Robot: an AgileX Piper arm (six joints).
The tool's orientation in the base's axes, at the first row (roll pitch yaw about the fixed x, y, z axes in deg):
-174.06 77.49 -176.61
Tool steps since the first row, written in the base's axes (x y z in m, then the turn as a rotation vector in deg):
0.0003 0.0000 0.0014 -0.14 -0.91 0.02
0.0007 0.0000 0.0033 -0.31 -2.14 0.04
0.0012 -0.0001 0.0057 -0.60 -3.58 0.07
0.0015 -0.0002 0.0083 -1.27 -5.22 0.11
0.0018 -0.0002 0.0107 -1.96 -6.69 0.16
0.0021 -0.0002 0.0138 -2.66 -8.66 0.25
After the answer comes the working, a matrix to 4 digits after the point.
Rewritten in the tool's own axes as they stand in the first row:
-0.0014 0.0000 0.0000 0.02 -0.92 -0.10
-0.0034 0.0000 0.0000 0.06 -2.15 -0.21
-0.0058 -0.0002 -0.0001 0.11 -3.60 -0.44
-0.0084 -0.0003 -0.0003 0.23 -5.27 -1.02
-0.0108 -0.0004 -0.0005 0.35 -6.77 -1.64
-0.0139 -0.0004 -0.0009 0.44 -8.77 -2.25

The tool's axes in the first row as the columns of a matrix, in the base's axes (rounded; the answer above uses it unrounded):
-0.2162 0.0420 0.9754
-0.0128 0.9989 -0.0459
-0.9763 -0.0224 -0.2154

